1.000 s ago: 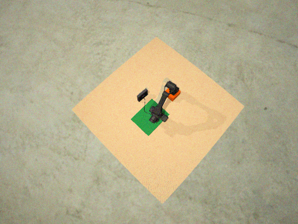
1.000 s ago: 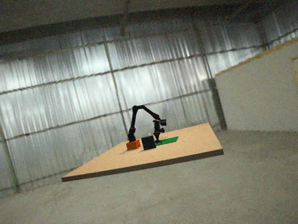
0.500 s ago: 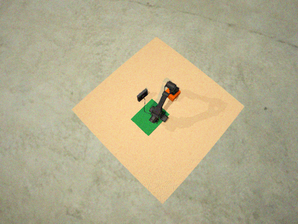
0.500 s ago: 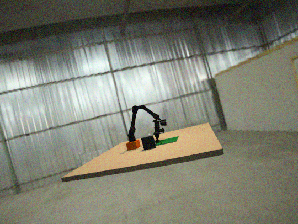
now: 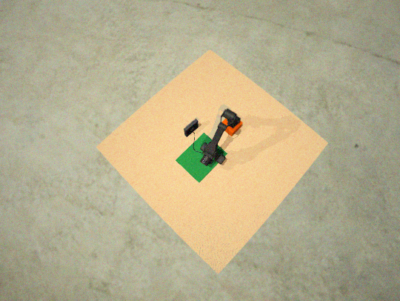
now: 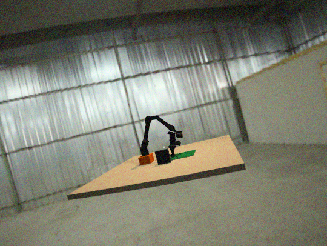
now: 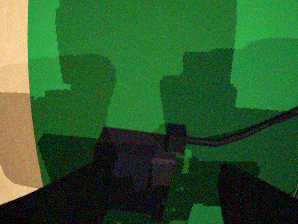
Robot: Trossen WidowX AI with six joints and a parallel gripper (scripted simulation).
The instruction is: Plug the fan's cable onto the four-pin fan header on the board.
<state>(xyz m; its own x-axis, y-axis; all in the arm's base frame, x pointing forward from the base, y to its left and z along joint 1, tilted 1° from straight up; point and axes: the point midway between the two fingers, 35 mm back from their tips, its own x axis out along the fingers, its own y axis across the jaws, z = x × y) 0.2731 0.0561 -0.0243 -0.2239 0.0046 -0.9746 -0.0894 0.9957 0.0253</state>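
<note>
The black plug is 1 cm behind my gripper tip, 1 cm to the left of it and 1 cm below it. Round my gripper tip: white four-pin fan header: 2 cm behind, 9 cm to the right, 2 cm below; black fan: 3 cm behind, 25 cm to the right, 4 cm above; green board: 7 cm ahead, 6 cm to the right, 4 cm below.
</note>
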